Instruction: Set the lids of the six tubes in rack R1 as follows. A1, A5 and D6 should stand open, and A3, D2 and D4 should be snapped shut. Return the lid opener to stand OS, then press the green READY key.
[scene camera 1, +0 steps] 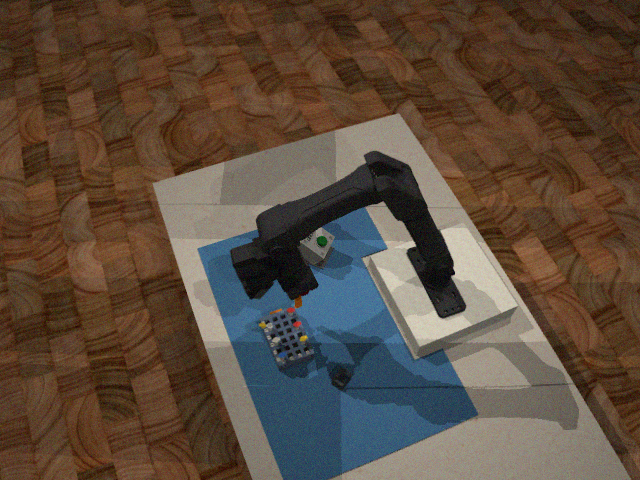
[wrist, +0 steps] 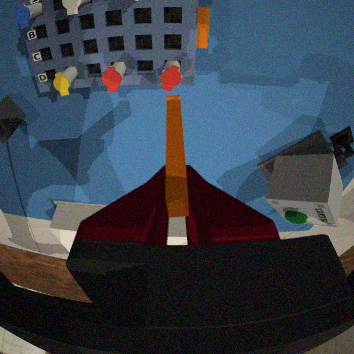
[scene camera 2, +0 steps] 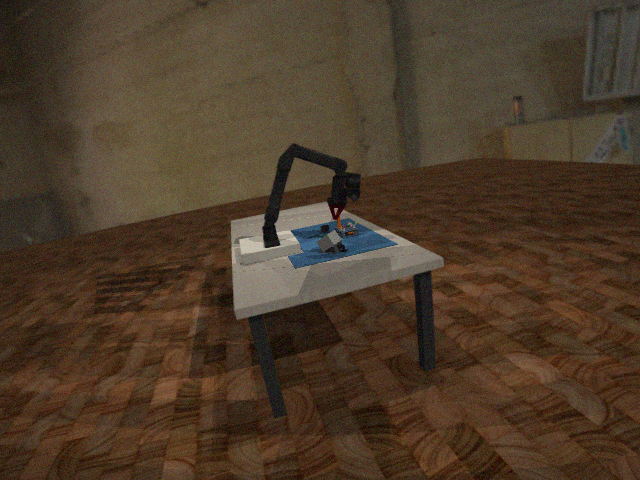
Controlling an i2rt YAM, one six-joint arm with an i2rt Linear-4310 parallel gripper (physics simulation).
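Where they show: gripper, fingertip midpoint: (scene camera 1: 304,292) (wrist: 176,174) (scene camera 2: 335,219); arm's base, link origin: (scene camera 1: 435,280) (scene camera 2: 271,240).
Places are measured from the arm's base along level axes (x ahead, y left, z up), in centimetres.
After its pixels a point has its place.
Observation:
The grey rack R1 (scene camera 1: 292,352) @(x 37.9, y 6.0, z -1.5 cm) (wrist: 189,53) @(x 36.3, y -4.5, z -1.6 cm) (scene camera 2: 352,227) @(x 40.3, y -1.5, z -1.1 cm) stands on the blue mat (scene camera 1: 366,305) @(x 17.0, y -1.2, z -4.5 cm). In the wrist view row D holds a yellow-lidded tube (wrist: 62,83) @(x 34.7, y 4.1, z 0.3 cm) and two red-lidded tubes (wrist: 112,79) @(x 34.9, y 0.3, z 0.3 cm) (wrist: 171,78) @(x 35.1, y -3.5, z 0.3 cm). Row A shows a blue lid (wrist: 22,15) @(x 40.3, y 6.4, z 0.3 cm) and a pale tube (wrist: 71,5) @(x 40.2, y 2.7, z 0.3 cm). My gripper (wrist: 176,174) @(x 31.6, y -4.2, z 5.1 cm) (scene camera 1: 299,291) @(x 31.6, y -4.2, z 5.1 cm) (scene camera 2: 337,212) @(x 31.6, y -4.2, z 5.1 cm) is shut on the orange lid opener (wrist: 174,140) @(x 33.9, y -3.9, z 4.9 cm) (scene camera 1: 298,302) @(x 33.3, y -3.4, z 2.7 cm) (scene camera 2: 338,223) @(x 32.9, y -4.3, z 3.0 cm). It hangs above the mat beside the rack. The opener's tip is just short of the red lid at the row's end and does not touch it. I cannot tell how the lids stand.
The grey key box (wrist: 305,182) @(x 26.9, y -17.1, z 0.8 cm) (scene camera 1: 313,252) @(x 25.4, y -15.8, z 1.5 cm) (scene camera 2: 328,242) @(x 23.2, y -23.2, z 0.3 cm) with the green READY key (wrist: 295,216) @(x 23.4, y -17.2, z 2.6 cm) (scene camera 1: 322,241) @(x 22.5, y -17.5, z 2.4 cm) is to my right. The black stand OS (scene camera 1: 342,377) @(x 28.9, y 14.3, z -3.9 cm) (wrist: 9,117) @(x 29.9, y 13.6, z -2.6 cm) sits empty past the rack. The arm's base stands on a white block (scene camera 1: 490,295) @(x -10.7, y 8.5, z 0.5 cm).

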